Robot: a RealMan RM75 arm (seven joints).
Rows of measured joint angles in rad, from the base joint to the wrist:
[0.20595, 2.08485, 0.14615, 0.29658, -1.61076, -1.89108, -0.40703]
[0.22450, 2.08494, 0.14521, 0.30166, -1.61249, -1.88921, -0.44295]
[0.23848, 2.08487, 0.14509, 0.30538, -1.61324, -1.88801, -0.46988]
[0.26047, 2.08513, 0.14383, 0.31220, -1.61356, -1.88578, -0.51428]
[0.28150, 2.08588, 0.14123, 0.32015, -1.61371, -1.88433, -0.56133]
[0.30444, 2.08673, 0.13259, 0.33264, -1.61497, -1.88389, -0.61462]
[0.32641, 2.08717, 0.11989, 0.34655, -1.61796, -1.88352, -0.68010]
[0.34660, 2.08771, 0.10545, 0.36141, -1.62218, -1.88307, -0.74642]
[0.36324, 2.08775, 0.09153, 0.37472, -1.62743, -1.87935, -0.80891]
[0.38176, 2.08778, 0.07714, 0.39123, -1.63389, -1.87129, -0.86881]
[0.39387, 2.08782, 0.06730, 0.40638, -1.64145, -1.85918, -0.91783]
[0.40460, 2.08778, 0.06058, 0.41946, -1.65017, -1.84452, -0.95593]
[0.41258, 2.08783, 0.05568, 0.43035, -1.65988, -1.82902, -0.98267]
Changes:
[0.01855, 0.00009, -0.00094, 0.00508, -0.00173, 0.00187, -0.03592]
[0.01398, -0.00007, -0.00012, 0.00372, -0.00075, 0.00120, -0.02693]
[0.02199, 0.00026, -0.00126, 0.00682, -0.00032, 0.00223, -0.04440]
[0.02103, 0.00075, -0.00260, 0.00795, -0.00015, 0.00145, -0.04705]
[0.02294, 0.00085, -0.00864, 0.01249, -0.00126, 0.00044, -0.05329]
[0.02197, 0.00044, -0.01270, 0.01391, -0.00299, 0.00037, -0.06548]
[0.02019, 0.00054, -0.01444, 0.01486, -0.00422, 0.00045, -0.06632]
[0.01664, 0.00004, -0.01392, 0.01331, -0.00525, 0.00372, -0.06249]
[0.01852, 0.00003, -0.01439, 0.01651, -0.00646, 0.00806, -0.05990]
[0.01211, 0.00004, -0.00984, 0.01515, -0.00756, 0.01211, -0.04902]
[0.01073, -0.00004, -0.00672, 0.01308, -0.00872, 0.01466, -0.03810]
[0.00798, 0.00005, -0.00490, 0.01089, -0.00971, 0.01550, -0.02674]

